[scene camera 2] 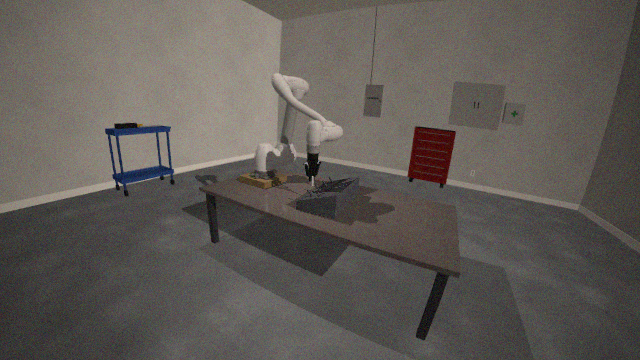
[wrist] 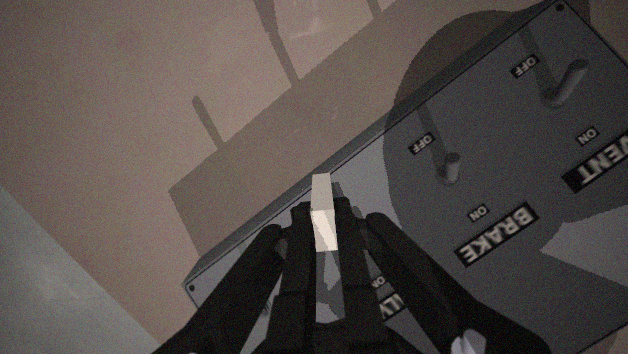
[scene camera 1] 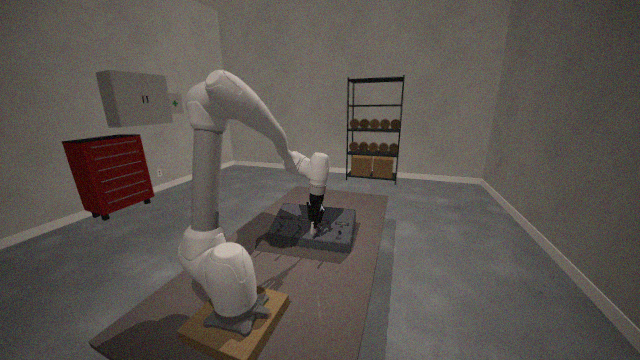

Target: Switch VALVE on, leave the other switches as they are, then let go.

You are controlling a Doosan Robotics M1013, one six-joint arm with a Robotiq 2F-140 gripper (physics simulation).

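Frame: origin at the arm's base, x ahead, y left, z up, level; centimetres.
Seen in the pictures: gripper, between the fingertips: (scene camera 2: 311, 185) (wrist: 323, 189) (scene camera 1: 313, 233); arm's base, origin of its link: (scene camera 2: 263, 175) (scene camera 1: 238, 311).
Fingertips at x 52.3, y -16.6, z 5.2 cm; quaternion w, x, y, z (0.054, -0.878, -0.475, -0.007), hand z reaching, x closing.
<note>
Pixels of each thing's top centre, then the offset from my fingertips to it. Level surfaces: height alone.
- VALVE label, centre of its top: (wrist: 394, 306) dx +13.9, dy -2.4, dz +0.6 cm
- BRAKE lever, centre of its top: (wrist: 464, 173) dx +6.1, dy +9.9, dz +2.0 cm
- VENT lever, centre of its top: (wrist: 592, 80) dx +6.6, dy +21.9, dz +2.0 cm
- brown table, height of its surface: dz -10.6 cm
The dark grey switch panel (scene camera 1: 327, 245) (scene camera 2: 320, 206) (wrist: 520, 280) lies on the table. My gripper (scene camera 1: 313, 230) (scene camera 2: 313, 181) (wrist: 323, 189) is shut with nothing between its fingers; its pale tips meet low over the panel's edge, near the VALVE switch. In the wrist view, part of the VALVE label (wrist: 392, 306) and its ON label (wrist: 378, 281) show beside the right finger. The VALVE lever is mostly or wholly hidden by the fingers, so its position cannot be told. The BRAKE lever (wrist: 452, 167) and VENT lever (wrist: 567, 82) have their tips pointing away from their ON labels. The PUMP lever is hidden.
The arm stands on a wooden base (scene camera 1: 270, 310) (scene camera 2: 255, 181) on the brown table (scene camera 1: 305, 285) (scene camera 2: 400, 240). A red drawer cabinet (scene camera 1: 117, 172) (scene camera 2: 432, 155), a shelf rack (scene camera 1: 375, 79) and a blue cart (scene camera 2: 142, 130) stand away from the table.
</note>
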